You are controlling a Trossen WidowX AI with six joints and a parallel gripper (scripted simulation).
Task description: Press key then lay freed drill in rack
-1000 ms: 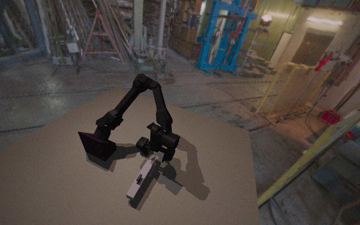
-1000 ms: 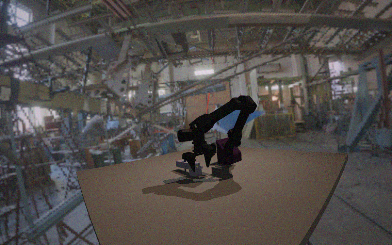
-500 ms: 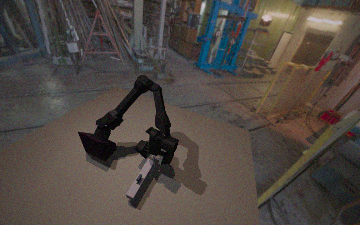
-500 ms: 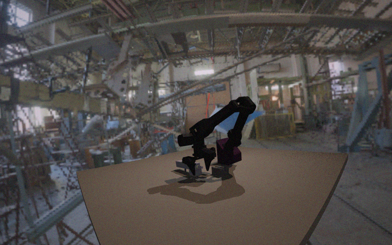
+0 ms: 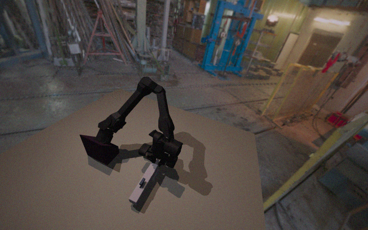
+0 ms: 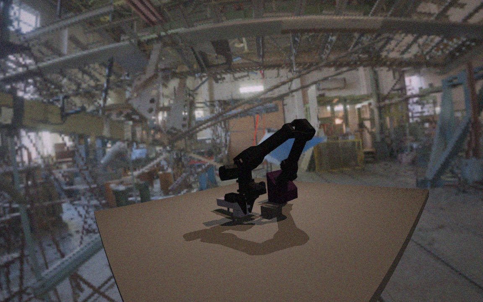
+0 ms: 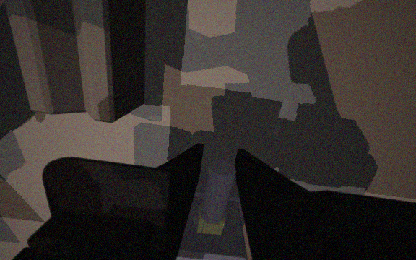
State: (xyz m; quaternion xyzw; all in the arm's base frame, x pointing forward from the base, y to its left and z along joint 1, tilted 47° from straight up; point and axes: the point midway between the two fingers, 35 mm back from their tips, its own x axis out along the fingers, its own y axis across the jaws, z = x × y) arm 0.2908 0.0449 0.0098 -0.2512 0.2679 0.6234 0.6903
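Now: the drill 10 mm behind my gripper tip, 50 mm to the right of it and 30 mm above it. From my gripper tip the other things lie so: dark key (10 mm behind, 140 mm to the right, 30 mm above); then light-grey holder block (10 mm behind, 110 mm to the right, 20 mm above); then rack (70 mm behind, 60 mm to the left).
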